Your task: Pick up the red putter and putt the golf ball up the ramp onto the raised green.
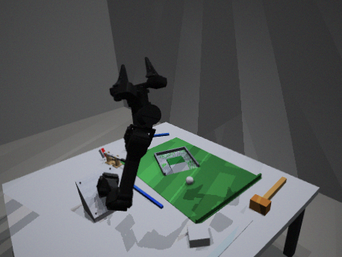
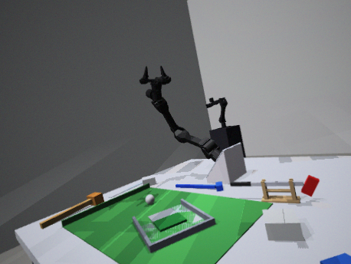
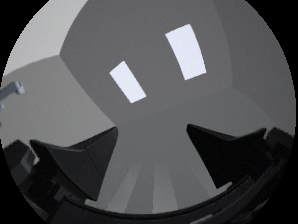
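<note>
The red putter is 65 cm below my gripper tip, 61 cm to the left of it and 1 cm ahead of it. From my gripper tip the other things lie so: green mat 71 cm below, 33 cm ahead, 29 cm to the left; then white golf ball 68 cm below, 28 cm ahead, 16 cm to the left; then blue mallet 69 cm below, 23 cm to the left, 3 cm ahead.
</note>
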